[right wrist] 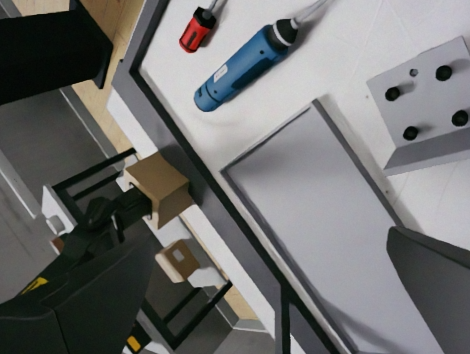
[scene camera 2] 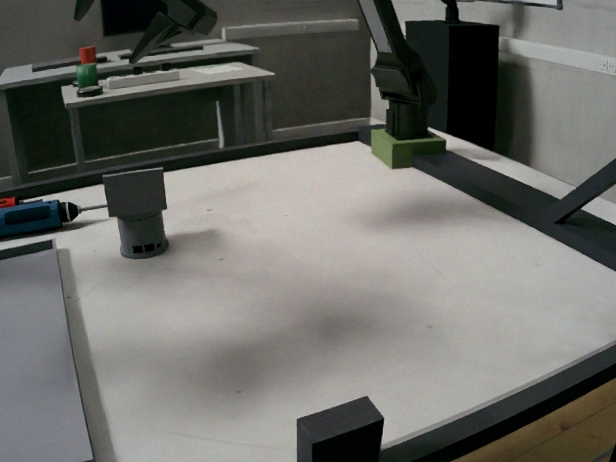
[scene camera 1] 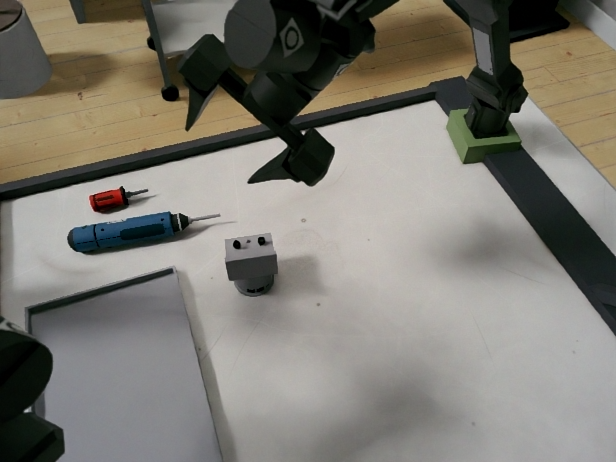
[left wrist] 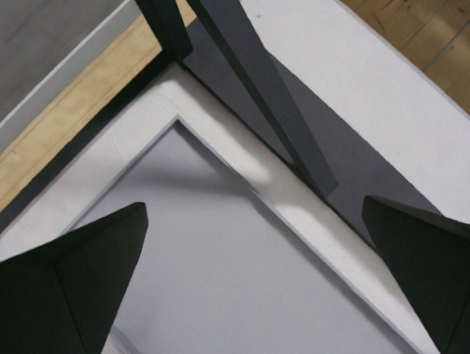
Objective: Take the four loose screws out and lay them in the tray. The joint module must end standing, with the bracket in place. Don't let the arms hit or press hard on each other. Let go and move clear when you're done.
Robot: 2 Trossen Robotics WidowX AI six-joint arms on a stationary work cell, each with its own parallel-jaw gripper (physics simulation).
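Places are measured from the left arm's base along level axes (x ahead, y left, z up), in millimetres.
Pixels of known places: left gripper, between the fingertips: (left wrist: 255, 209); right gripper, between the fingertips: (right wrist: 269, 241) (scene camera 2: 103, 41) (scene camera 1: 218, 155); left arm's base, origin of its link: (right wrist: 140, 201); right arm's base, origin of its link: (scene camera 2: 408, 134) (scene camera 1: 485, 125).
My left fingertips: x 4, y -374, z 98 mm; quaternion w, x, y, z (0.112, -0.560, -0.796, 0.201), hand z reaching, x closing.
For each thing: its top centre in the pictures, then the offset to it from my left fingertips.
- grey joint module, centre of its top: (scene camera 2: 137, 200) (scene camera 1: 250, 255) 387 mm ahead, 77 mm left, 131 mm down
- second screw, centre of its top: (right wrist: 441, 74) 412 mm ahead, 81 mm left, 117 mm down
- third screw, centre of its top: (right wrist: 409, 135) 363 mm ahead, 73 mm left, 117 mm down
- fourth screw, centre of its top: (right wrist: 459, 120) 391 mm ahead, 52 mm left, 117 mm down
- grey tray, centre of its top: (left wrist: 244, 326) (scene camera 1: 120, 419) (right wrist: 337, 259) 122 mm ahead, 34 mm left, 178 mm down
- blue screwdriver, centre of its top: (right wrist: 242, 63) (scene camera 2: 30, 204) (scene camera 1: 143, 220) 322 mm ahead, 262 mm left, 154 mm down
- shorter red screwdriver, centre of its top: (right wrist: 194, 22) (scene camera 2: 12, 197) (scene camera 1: 117, 191) 332 mm ahead, 354 mm left, 165 mm down
The grey joint module (scene camera 1: 254, 285) (scene camera 2: 142, 235) stands upright on the table, with the blocky grey bracket (scene camera 1: 251, 267) (scene camera 2: 135, 192) (right wrist: 425, 105) on top. In the right wrist view four dark screws stick up from the bracket: one screw (right wrist: 392, 93), a second screw (right wrist: 443, 73), a third screw (right wrist: 410, 133) and a fourth screw (right wrist: 459, 118). The grey tray (scene camera 1: 125, 360) (scene camera 2: 35, 325) (left wrist: 235, 260) (right wrist: 310, 175) shows no screws. My left gripper (left wrist: 255, 209) is open above the tray. My right gripper (scene camera 1: 218, 154) (scene camera 2: 105, 39) (right wrist: 269, 241) is open, high above the table.
A blue screwdriver (scene camera 1: 130, 231) (scene camera 2: 30, 217) (right wrist: 240, 72) and a shorter red screwdriver (scene camera 1: 107, 200) (scene camera 2: 7, 202) (right wrist: 196, 34) lie behind the tray in scene camera 1. A dark frame (scene camera 1: 350, 114) borders the table. The right arm's green base (scene camera 1: 487, 145) (scene camera 2: 407, 150) stands at the far corner.
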